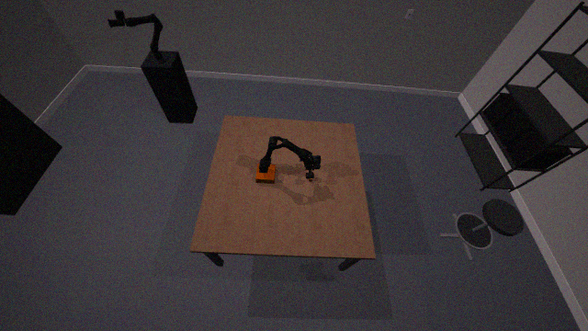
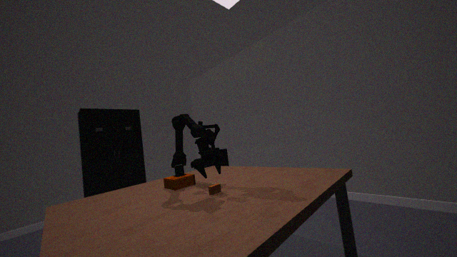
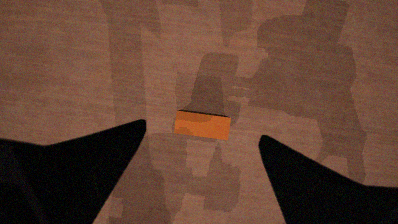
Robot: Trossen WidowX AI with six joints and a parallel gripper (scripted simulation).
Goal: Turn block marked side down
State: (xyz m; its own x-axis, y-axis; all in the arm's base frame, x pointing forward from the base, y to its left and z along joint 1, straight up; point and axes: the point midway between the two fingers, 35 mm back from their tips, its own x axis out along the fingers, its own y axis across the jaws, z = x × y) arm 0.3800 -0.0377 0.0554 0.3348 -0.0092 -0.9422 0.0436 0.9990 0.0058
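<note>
My gripper tip is 1 cm past the orange block and 7 cm above it.
</note>
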